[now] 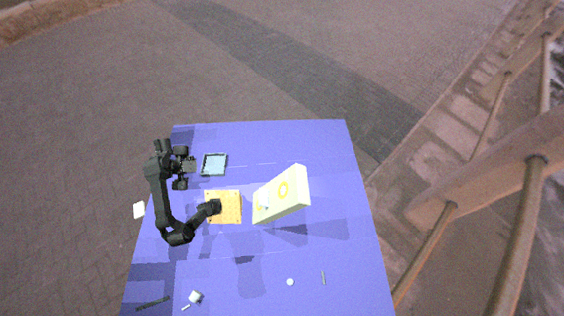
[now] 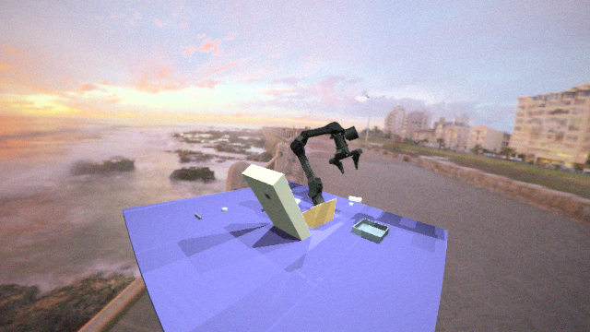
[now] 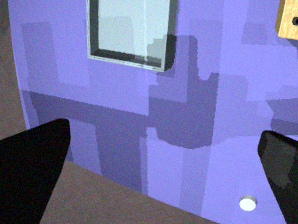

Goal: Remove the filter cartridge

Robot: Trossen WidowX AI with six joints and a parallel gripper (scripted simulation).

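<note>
Now: gripper tip 450 mm short of the round filter cartridge, 110 mm to the left of it and 50 mm above it. The rest, counted from my gripper tip: service panel (410 mm ahead, 130 mm below, 110 mm to the right); white card (400 mm behind, 270 mm below, 100 mm to the right); light-blue tray (270 mm below, 180 mm to the left, 30 mm ahead).
</note>
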